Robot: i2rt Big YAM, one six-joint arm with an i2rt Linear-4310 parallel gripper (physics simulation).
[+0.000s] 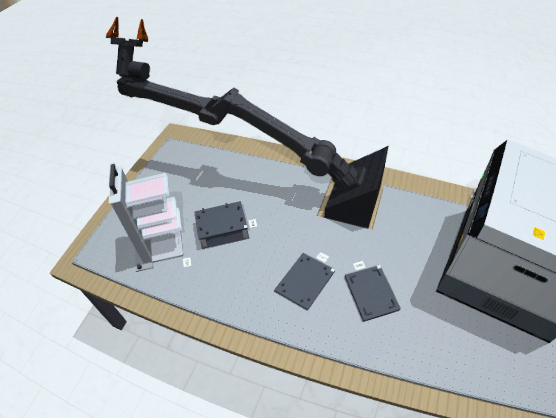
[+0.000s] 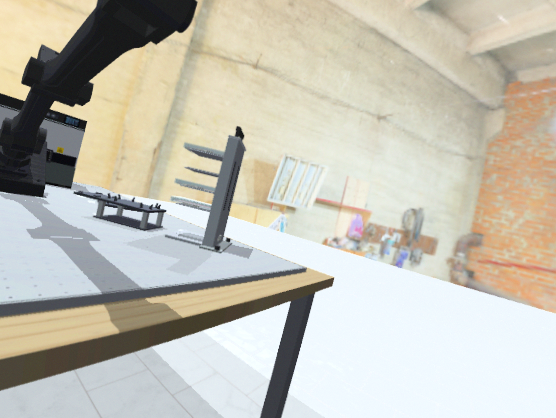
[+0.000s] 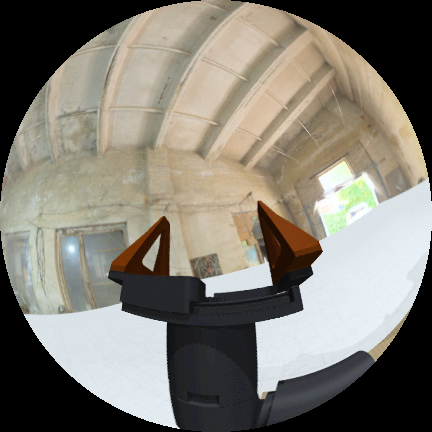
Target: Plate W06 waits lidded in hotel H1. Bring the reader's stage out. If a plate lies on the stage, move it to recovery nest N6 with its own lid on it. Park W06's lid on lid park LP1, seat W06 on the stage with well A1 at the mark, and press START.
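Pixels of known places: gripper, between the fingertips: (image 1: 129, 17) (image 3: 209, 212); arm's base, origin of its link: (image 1: 350, 182) (image 2: 12, 160).
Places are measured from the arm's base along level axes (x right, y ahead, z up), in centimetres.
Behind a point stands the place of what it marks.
My gripper (image 1: 129, 20) @[x 84.5, y -7.8, z 48.1 cm] (image 3: 209, 212) @[x 84.5, y -7.8, z 48.1 cm] is open and empty, raised high beyond the table's back left edge, well away from the plates. The plate hotel (image 1: 133, 230) @[x 53.2, y 48.7, z 8.4 cm] (image 2: 225, 195) @[x 63.0, y 39.5, z 5.6 cm] stands at the table's left end. Pink-welled plates, including a top one (image 1: 147, 189) @[x 50.8, y 39.4, z 17.8 cm], sit on its shelves; which is W06 and whether it is lidded cannot be told. The reader (image 1: 490, 260) @[x -45.1, y 28.2, z 14.3 cm] (image 2: 70, 135) @[x -37.4, y 21.3, z 16.0 cm] is a grey box at the right. No extended stage shows; its front and START button cannot be made out. A raised dark stand (image 1: 221, 218) @[x 36.2, y 27.0, z -3.6 cm] (image 2: 132, 204) @[x 38.7, y 26.1, z -3.6 cm] with pegs is beside the hotel.
Two low dark plates, one with round pegs (image 1: 304, 281) @[x 3.4, y 37.1, z -8.6 cm] and one with corner brackets (image 1: 372, 295) @[x -17.6, y 35.0, z -8.4 cm], lie between the stand and the reader. Their small labels are unreadable. The arm's black wedge base (image 1: 357, 200) @[x -4.7, y 9.4, z 2.3 cm] stands at the table's back edge.
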